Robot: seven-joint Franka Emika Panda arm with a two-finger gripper.
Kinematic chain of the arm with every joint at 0, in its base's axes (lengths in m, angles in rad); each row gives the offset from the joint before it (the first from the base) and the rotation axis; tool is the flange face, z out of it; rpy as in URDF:
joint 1: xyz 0 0 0.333 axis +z
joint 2: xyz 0 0 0 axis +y
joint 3: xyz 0 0 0.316 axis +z
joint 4: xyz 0.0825 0 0 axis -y
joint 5: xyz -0.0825 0 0.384 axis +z
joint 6: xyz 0 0 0 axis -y
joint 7: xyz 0.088 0 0 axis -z
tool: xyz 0 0 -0.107 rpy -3.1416 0 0
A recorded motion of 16 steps. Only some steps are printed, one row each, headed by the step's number.
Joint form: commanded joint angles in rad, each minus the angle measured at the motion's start. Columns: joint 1, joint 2, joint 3, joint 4, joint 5, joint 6, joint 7.
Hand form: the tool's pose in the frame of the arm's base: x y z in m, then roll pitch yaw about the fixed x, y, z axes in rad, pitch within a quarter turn. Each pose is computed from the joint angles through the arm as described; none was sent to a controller.
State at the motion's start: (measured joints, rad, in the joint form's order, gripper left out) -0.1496 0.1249 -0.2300 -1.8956 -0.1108 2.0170 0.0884
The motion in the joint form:
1: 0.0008 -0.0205 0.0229 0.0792 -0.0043 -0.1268 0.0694
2: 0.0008 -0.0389 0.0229 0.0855 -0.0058 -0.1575 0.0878
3: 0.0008 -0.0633 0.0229 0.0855 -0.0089 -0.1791 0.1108
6: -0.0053 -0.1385 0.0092 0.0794 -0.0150 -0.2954 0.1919
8: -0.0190 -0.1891 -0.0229 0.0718 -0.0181 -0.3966 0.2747
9: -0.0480 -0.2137 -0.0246 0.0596 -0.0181 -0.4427 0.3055
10: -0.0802 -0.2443 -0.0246 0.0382 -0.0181 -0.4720 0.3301
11: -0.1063 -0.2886 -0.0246 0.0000 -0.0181 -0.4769 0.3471
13: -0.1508 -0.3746 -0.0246 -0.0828 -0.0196 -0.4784 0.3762
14: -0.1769 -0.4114 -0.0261 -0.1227 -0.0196 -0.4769 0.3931
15: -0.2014 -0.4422 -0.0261 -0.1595 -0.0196 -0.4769 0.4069
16: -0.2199 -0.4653 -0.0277 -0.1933 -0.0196 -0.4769 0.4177
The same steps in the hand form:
1: 0.5500 -0.2095 0.4768 3.0087 0.0104 -0.4758
2: 0.5449 -0.2088 0.4877 3.0088 0.0142 -0.4974
3: 0.5386 -0.2079 0.4998 3.0102 0.0089 -0.5220
6: 0.5073 -0.2132 0.5289 3.0037 0.0462 -0.6351
8: 0.4748 -0.2307 0.5440 2.9871 0.0928 -0.7746
9: 0.4560 -0.2416 0.5474 2.9762 0.1217 -0.8415
10: 0.4364 -0.2519 0.5506 2.9712 0.1396 -0.9007
11: 0.4166 -0.2580 0.5538 2.9789 0.1414 -0.9415
13: 0.3800 -0.2646 0.5550 2.9923 0.1462 -1.0081
14: 0.3621 -0.2692 0.5528 2.9970 0.1504 -1.0487
15: 0.3466 -0.2724 0.5491 2.9984 0.1579 -1.0837
16: 0.3341 -0.2745 0.5433 2.9966 0.1693 -1.1118

